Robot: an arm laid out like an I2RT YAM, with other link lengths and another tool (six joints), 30 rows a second.
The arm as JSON. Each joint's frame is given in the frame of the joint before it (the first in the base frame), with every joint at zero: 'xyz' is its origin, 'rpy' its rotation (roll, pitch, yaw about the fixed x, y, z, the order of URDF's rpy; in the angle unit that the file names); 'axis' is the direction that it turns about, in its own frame. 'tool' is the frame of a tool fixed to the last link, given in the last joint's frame.
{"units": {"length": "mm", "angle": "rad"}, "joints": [
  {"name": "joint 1", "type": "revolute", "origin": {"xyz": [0.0, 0.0, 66.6], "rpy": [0.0, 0.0, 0.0]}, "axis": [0.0, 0.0, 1.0]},
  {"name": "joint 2", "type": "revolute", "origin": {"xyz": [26.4, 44.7, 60.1], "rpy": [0.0, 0.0, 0.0]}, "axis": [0.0, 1.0, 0.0]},
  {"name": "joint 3", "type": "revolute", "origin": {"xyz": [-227.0, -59.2, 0.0], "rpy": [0.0, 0.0, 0.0]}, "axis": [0.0, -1.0, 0.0]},
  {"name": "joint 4", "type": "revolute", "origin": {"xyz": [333.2, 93.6, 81.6], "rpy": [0.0, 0.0, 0.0]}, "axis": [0.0, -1.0, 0.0]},
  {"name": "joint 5", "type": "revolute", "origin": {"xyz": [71.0, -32.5, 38.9], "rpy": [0.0, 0.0, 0.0]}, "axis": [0.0, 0.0, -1.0]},
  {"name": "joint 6", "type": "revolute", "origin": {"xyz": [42.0, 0.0, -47.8], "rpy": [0.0, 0.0, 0.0]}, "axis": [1.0, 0.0, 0.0]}
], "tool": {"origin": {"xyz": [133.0, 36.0, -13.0], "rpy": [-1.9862, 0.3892, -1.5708]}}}
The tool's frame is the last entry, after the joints.
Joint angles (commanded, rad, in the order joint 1, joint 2, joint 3, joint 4, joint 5, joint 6), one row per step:
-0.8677 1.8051 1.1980 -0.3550 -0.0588 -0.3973
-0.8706 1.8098 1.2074 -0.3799 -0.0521 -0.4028
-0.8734 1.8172 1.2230 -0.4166 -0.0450 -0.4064
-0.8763 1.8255 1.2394 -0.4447 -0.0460 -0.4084
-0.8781 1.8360 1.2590 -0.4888 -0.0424 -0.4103
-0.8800 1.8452 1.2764 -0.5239 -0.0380 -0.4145
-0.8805 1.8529 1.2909 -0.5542 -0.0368 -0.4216
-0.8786 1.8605 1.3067 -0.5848 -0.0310 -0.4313
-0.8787 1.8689 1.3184 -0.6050 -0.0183 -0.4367
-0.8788 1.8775 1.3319 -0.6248 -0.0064 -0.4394
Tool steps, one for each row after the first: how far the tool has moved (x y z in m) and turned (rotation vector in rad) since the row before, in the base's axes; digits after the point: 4 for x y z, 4 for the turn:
-0.0038 0.0002 -0.0012 0.0096 0.0194 -0.0021
-0.0043 0.0009 -0.0010 0.0166 0.0243 -0.0036
-0.0020 0.0004 0.0002 0.0152 0.0129 -0.0007
-0.0041 0.0025 -0.0010 0.0242 0.0254 -0.0020
-0.0034 0.0013 -0.0004 0.0168 0.0216 -0.0003
-0.0025 0.0021 -0.0002 0.0152 0.0181 0.0053
-0.0022 0.0021 0.0003 0.0110 0.0213 0.0082
-0.0030 -0.0001 -0.0011 0.0041 0.0213 -0.0004
-0.0024 -0.0005 -0.0003 0.0038 0.0187 -0.0023

